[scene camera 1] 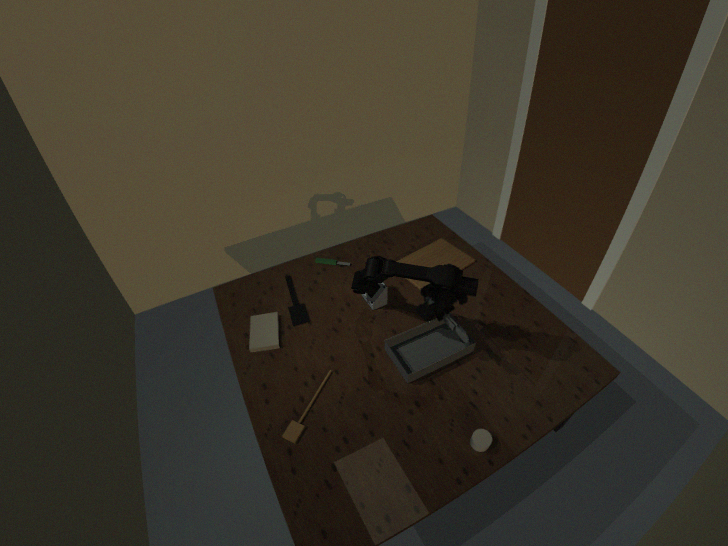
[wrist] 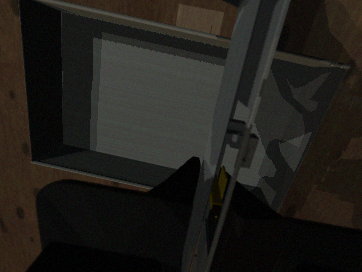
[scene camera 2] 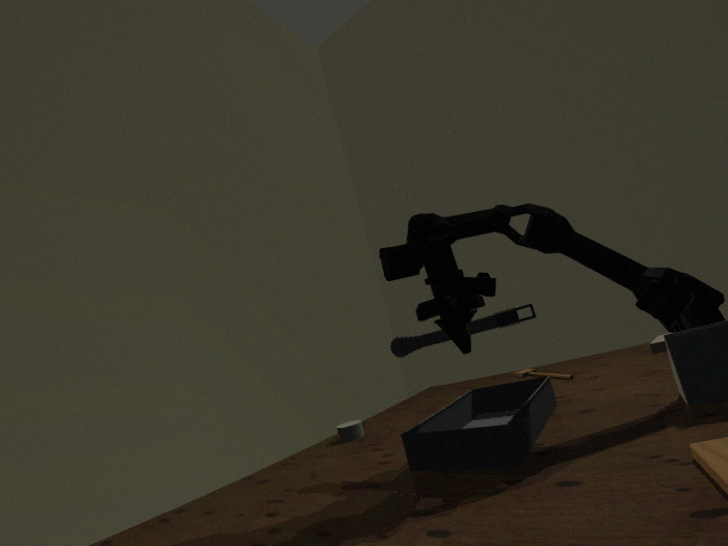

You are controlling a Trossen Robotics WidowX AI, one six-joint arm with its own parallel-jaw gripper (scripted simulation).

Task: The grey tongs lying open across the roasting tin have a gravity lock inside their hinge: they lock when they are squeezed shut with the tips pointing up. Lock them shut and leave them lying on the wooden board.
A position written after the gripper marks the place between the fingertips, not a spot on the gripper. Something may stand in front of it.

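The gripper [scene camera 2: 467, 353] appears in the wrist view [wrist: 200, 165] and in scene camera 1 [scene camera 1: 439, 320] as well. A wooden board [scene camera 1: 440, 252] is part of the scene, and so is a grey roasting tin [scene camera 2: 495, 427]; the tin can also be found in the wrist view [wrist: 116, 97] and in scene camera 1 [scene camera 1: 420, 350]. There is a pale block [scene camera 1: 265, 329] too, though in the wrist view the block is out of frame.
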